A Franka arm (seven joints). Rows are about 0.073 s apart.
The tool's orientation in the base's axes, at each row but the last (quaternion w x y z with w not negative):
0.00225 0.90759 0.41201 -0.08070
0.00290 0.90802 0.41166 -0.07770
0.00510 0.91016 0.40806 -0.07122
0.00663 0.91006 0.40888 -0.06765
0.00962 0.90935 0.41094 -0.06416
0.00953 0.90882 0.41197 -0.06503
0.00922 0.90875 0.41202 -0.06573
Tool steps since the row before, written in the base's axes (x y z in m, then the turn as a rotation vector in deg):
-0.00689 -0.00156 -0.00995 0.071 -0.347 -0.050
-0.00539 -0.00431 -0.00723 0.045 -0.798 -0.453
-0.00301 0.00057 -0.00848 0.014 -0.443 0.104
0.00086 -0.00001 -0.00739 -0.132 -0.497 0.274
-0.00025 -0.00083 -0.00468 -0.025 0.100 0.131
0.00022 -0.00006 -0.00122 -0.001 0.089 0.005
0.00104 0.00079 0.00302 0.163 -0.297 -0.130
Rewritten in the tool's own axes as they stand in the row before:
-0.00415 -0.00350 0.01093 -0.206 0.285 0.064
-0.00568 -0.00076 0.00819 -0.502 0.588 0.497
-0.00042 -0.00220 0.00873 -0.333 0.301 -0.075
0.00151 0.00097 0.00722 -0.491 0.221 -0.222
-0.00020 0.00053 0.00473 0.042 -0.090 -0.134
0.00025 0.00025 0.00119 0.065 -0.060 -0.011
0.00088 0.00015 -0.00317 -0.099 0.323 0.132

